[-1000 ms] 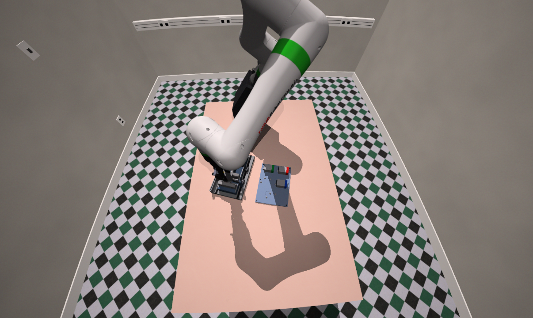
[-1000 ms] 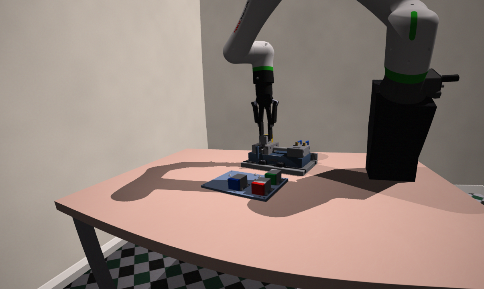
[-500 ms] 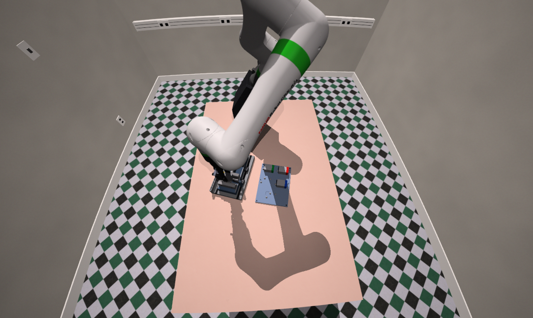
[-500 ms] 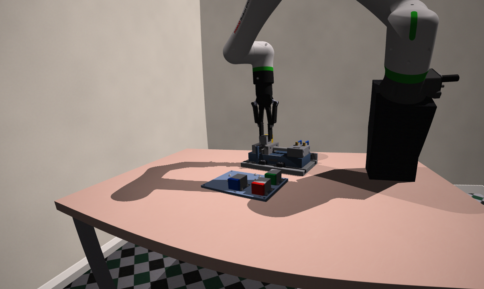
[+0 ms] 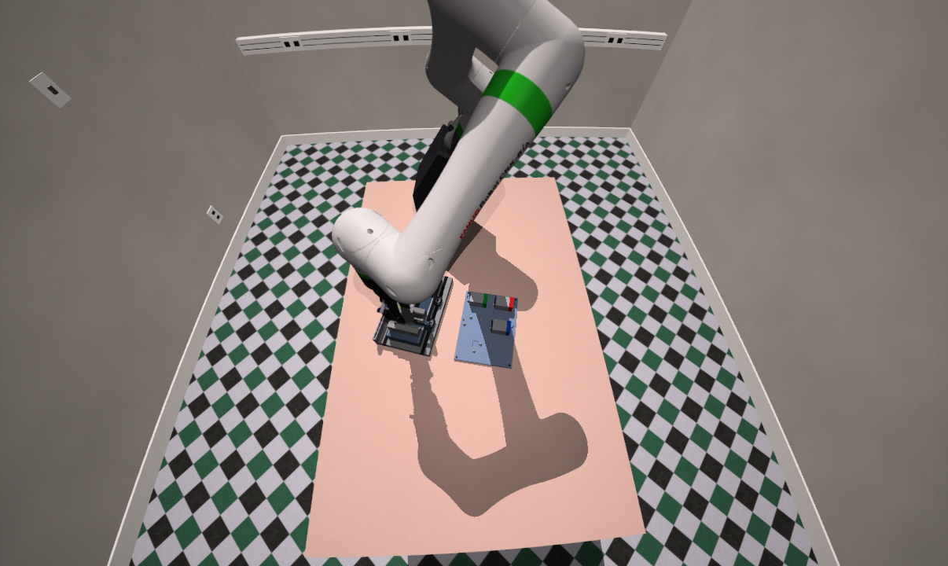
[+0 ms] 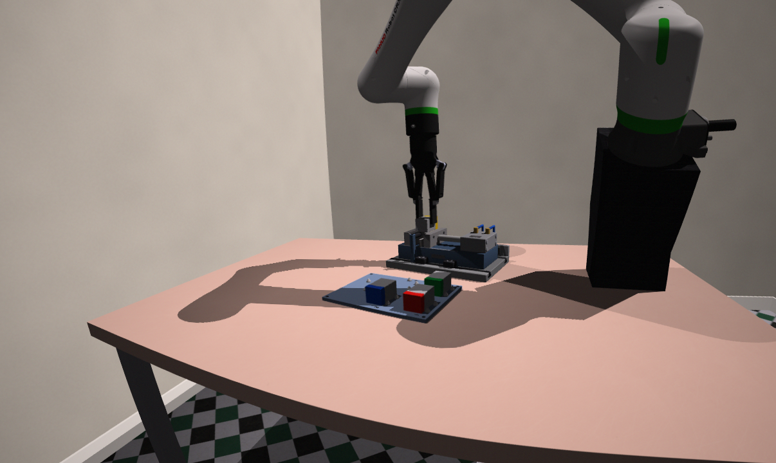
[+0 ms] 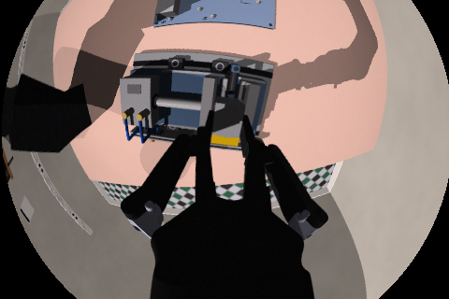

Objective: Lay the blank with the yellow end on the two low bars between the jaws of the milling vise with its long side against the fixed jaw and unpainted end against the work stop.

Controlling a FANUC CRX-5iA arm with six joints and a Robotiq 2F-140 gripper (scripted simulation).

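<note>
Now: hand 3 cm above the yellow-ended blank. From my hand the other things lie so: green-ended blank (24 cm to the left, 12 cm below, 8 cm behind); then fixed jaw (7 cm below, 3 cm ahead); then plate (27 cm to the left, 14 cm below, 2 cm ahead).
</note>
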